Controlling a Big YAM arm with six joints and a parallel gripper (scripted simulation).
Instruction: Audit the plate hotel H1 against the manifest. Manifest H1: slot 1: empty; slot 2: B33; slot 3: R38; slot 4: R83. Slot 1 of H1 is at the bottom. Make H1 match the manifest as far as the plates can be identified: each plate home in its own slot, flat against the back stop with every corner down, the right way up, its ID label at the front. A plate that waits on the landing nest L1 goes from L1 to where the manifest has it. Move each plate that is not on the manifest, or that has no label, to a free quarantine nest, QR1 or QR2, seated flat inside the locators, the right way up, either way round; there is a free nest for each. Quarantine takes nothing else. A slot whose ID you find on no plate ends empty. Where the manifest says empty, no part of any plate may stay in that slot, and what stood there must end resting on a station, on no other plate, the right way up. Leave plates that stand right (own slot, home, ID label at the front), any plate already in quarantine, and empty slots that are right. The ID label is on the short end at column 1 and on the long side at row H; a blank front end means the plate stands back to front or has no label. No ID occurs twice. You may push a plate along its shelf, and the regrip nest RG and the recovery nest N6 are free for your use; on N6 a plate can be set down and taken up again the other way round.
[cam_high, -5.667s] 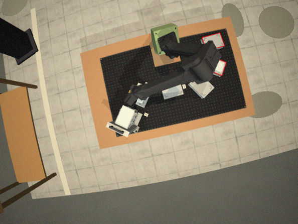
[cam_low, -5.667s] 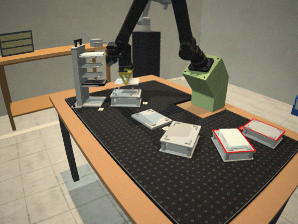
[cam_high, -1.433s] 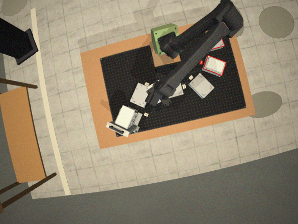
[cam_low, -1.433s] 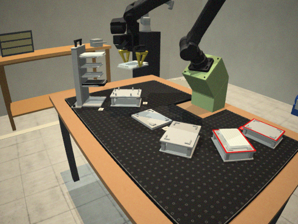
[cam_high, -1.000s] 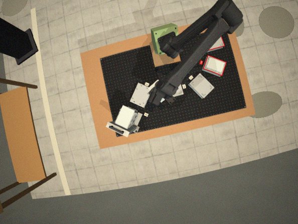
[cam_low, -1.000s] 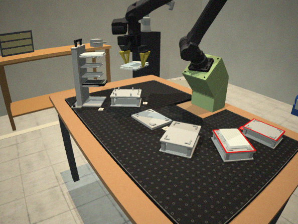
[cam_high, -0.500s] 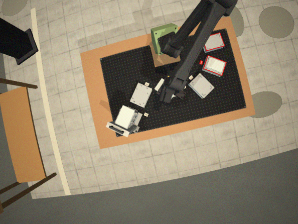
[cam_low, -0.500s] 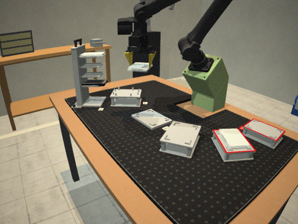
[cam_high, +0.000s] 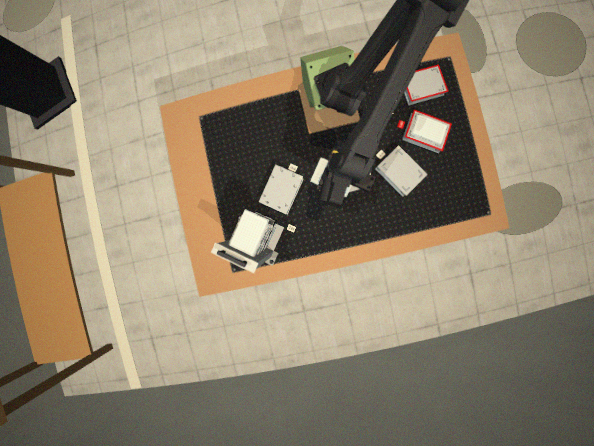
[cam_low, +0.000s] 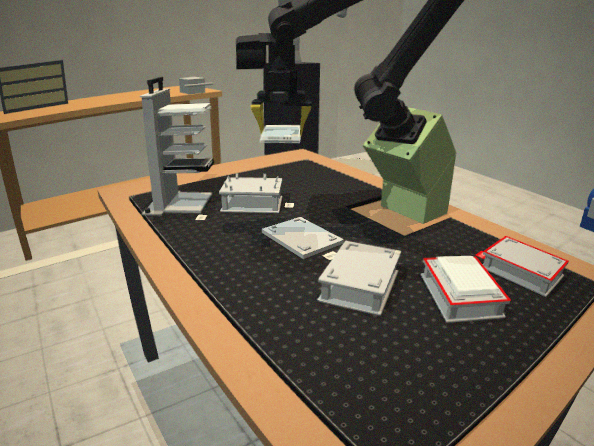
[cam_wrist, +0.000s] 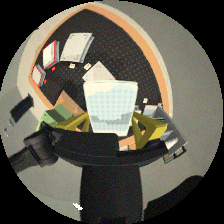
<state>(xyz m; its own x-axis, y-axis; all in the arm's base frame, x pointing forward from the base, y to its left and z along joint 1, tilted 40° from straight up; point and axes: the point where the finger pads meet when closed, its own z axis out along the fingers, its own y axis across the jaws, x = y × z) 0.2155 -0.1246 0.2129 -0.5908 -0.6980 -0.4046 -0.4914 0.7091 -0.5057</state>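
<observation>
My hand is 60 mm to the right of the flat nest and 240 mm above it. Also, from my hand: dark plate (40 mm ahead, 320 mm to the right, 130 mm below); plate hotel H1 (90 mm ahead, 380 mm to the right, 90 mm below); N6 tag (20 mm ahead, 160 mm to the left, 250 mm below).
</observation>
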